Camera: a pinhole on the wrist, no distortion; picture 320 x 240 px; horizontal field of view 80.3 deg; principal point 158.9 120.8 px. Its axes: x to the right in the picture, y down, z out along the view. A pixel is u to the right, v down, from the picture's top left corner.
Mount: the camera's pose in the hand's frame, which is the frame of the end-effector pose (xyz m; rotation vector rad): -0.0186 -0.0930 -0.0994 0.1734 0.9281 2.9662
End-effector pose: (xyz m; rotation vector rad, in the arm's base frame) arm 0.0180 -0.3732 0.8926 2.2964 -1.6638 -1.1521
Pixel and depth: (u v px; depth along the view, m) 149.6 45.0 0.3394
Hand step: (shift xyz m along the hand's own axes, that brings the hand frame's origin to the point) 0.0361 0.2097 0.0987
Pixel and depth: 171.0 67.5 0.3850
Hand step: 0.0005 0.2155 0.1555
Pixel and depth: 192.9 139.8 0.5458
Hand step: -0.0529 0.1772 0.3867
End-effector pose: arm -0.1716 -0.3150 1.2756 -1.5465 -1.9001 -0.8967
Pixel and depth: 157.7 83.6 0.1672
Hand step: 0.0014 0.0286 0.0183
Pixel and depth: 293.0 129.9 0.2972
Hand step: -0.1932 0.0764 0.1718
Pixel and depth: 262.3 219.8 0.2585
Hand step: -0.1282 -0.0489 0.2022
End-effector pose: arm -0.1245 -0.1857 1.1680 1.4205 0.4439 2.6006
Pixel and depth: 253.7 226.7 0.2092
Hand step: -0.0978 -0.0641 0.1481
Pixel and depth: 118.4 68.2 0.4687
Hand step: 0.1338 0.2733 0.1993
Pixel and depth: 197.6 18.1 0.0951
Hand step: -0.0273 0.0044 -0.0492
